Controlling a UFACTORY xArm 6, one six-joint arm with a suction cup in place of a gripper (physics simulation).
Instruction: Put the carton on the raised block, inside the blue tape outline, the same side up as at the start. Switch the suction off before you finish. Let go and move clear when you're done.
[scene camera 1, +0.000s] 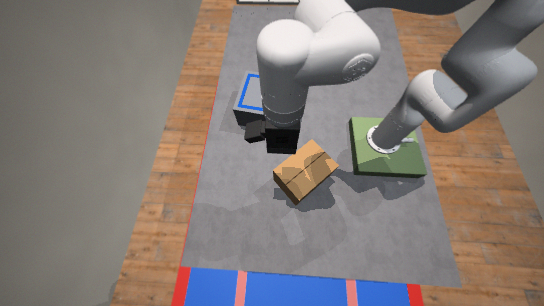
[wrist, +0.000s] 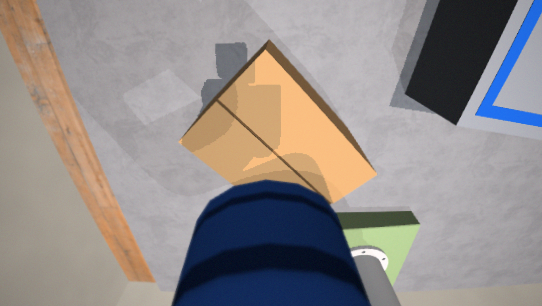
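Pixels of known places: hand, tool point: (wrist: 268, 238); arm's base, link origin: (scene camera 1: 382, 139) (wrist: 356, 264).
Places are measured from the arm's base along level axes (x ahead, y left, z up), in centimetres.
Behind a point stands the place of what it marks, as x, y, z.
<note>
A brown carton (scene camera 1: 303, 171) {32.3, 17.4, 8.6} (wrist: 305, 120) {35.8, 13.8, 8.6} lies flat on the grey mat, turned at an angle, with its seam side up. My suction cup (wrist: 270, 184) is open, with nothing held on it. It hangs above the carton and covers part of its near edge in the wrist view. In the scene view the black tool body hides the cup, just behind the carton. The raised block (scene camera 1: 248, 118) {53.9, -5.7, 2.8} (wrist: 460, 55) {41.5, -3.8, 3.5} is grey on top with dark sides. Its blue tape outline (scene camera 1: 244, 90) {56.0, -15.7, 7.6} (wrist: 510, 115) {36.1, -8.7, 7.7} is partly hidden by my arm in the scene view and partly out of frame in the wrist view.
The arm's base stands on a green slab (scene camera 1: 362, 166) {9.4, 11.8, 0.7} (wrist: 400, 242) {6.3, -7.9, -0.5}, to the right of the carton in the scene view. A blue panel (scene camera 1: 295, 292) with red and pink stripes lies at the mat's front edge. Wooden floor (scene camera 1: 155, 210) (wrist: 90, 150) {25.7, 49.2, -4.3} borders the mat.
</note>
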